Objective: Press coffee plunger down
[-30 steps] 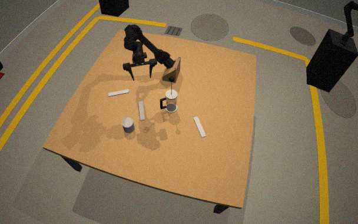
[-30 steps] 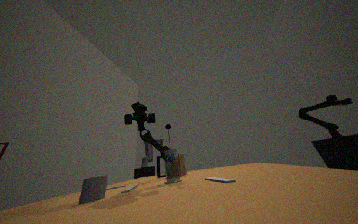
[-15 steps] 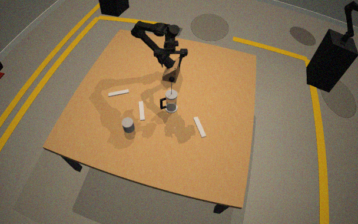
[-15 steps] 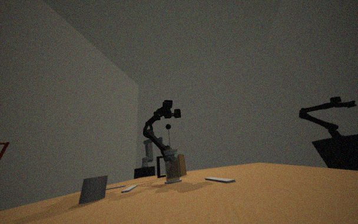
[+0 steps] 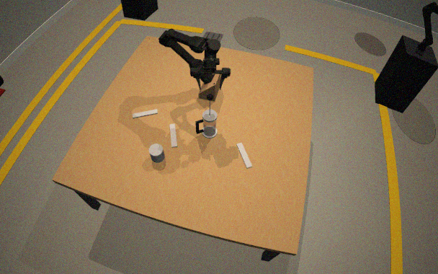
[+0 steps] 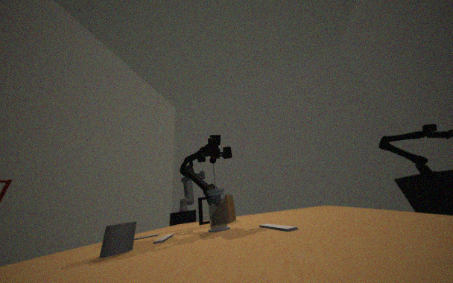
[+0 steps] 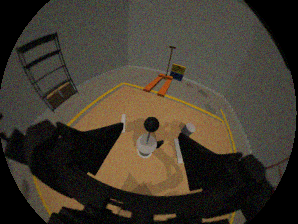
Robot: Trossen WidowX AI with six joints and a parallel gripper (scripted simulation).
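The glass coffee press lies 40 mm ahead of my gripper tip and 160 mm below it.
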